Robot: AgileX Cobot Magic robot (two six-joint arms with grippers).
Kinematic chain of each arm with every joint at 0, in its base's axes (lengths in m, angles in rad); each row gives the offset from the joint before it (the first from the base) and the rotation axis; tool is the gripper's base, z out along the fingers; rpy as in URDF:
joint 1: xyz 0 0 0.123 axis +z
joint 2: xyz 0 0 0 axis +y
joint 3: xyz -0.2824 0 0.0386 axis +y
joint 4: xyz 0.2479 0 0.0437 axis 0.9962 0 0.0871
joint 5: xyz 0 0 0 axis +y
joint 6: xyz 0.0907 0 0.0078 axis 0.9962 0 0.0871
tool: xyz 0 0 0 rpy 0 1.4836 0
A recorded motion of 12 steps. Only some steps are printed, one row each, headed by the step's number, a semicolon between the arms.
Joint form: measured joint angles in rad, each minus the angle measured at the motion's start. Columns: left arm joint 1, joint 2, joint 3, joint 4, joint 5, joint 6; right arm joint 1, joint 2, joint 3, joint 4, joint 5, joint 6.
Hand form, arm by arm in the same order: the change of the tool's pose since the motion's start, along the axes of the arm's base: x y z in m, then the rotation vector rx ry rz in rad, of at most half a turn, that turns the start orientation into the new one. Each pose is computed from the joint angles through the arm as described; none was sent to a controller.
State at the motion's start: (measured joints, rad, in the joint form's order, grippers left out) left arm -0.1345 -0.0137 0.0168 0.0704 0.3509 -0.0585; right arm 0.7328 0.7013 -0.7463 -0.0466 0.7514 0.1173
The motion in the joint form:
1: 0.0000 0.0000 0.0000 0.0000 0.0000 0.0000; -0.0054 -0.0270 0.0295 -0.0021 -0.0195 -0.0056
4: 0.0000 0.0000 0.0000 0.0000 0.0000 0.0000; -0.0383 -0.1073 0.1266 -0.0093 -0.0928 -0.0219
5: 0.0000 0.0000 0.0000 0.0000 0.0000 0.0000; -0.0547 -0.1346 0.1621 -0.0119 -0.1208 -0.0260
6: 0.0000 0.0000 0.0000 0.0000 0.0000 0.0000; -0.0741 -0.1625 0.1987 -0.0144 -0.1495 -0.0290
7: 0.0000 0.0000 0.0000 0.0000 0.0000 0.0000; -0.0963 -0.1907 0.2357 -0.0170 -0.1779 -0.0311
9: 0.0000 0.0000 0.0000 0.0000 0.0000 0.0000; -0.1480 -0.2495 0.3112 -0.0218 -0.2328 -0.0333
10: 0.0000 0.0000 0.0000 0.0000 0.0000 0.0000; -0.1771 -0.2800 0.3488 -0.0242 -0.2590 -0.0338
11: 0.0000 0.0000 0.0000 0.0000 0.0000 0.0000; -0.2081 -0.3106 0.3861 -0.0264 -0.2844 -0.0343
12: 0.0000 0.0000 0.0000 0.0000 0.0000 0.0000; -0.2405 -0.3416 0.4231 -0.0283 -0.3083 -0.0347
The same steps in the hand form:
1: 0.0000 0.0000 0.0000 0.0000 0.0000 0.0000; -0.0030 -0.0037 -0.0046 0.0061 -0.0170 -0.0015
4: 0.0000 0.0000 0.0000 0.0000 0.0000 0.0000; -0.0097 -0.0148 -0.0208 0.0263 -0.0733 -0.0227
5: 0.0000 0.0000 0.0000 0.0000 0.0000 0.0000; -0.0115 -0.0186 -0.0271 0.0336 -0.0926 -0.0357
6: 0.0000 0.0000 0.0000 0.0000 0.0000 0.0000; -0.0132 -0.0226 -0.0339 0.0414 -0.1115 -0.0522
7: 0.0000 0.0000 0.0000 0.0000 0.0000 0.0000; -0.0148 -0.0267 -0.0408 0.0488 -0.1300 -0.0720
9: 0.0000 0.0000 0.0000 0.0000 0.0000 0.0000; -0.0182 -0.0351 -0.0555 0.0630 -0.1658 -0.1196
10: 0.0000 0.0000 0.0000 0.0000 0.0000 0.0000; -0.0199 -0.0393 -0.0630 0.0696 -0.1838 -0.1469
11: 0.0000 0.0000 0.0000 0.0000 0.0000 0.0000; -0.0217 -0.0435 -0.0706 0.0754 -0.2017 -0.1760
12: 0.0000 0.0000 0.0000 0.0000 0.0000 0.0000; -0.0235 -0.0476 -0.0783 0.0804 -0.2190 -0.2065

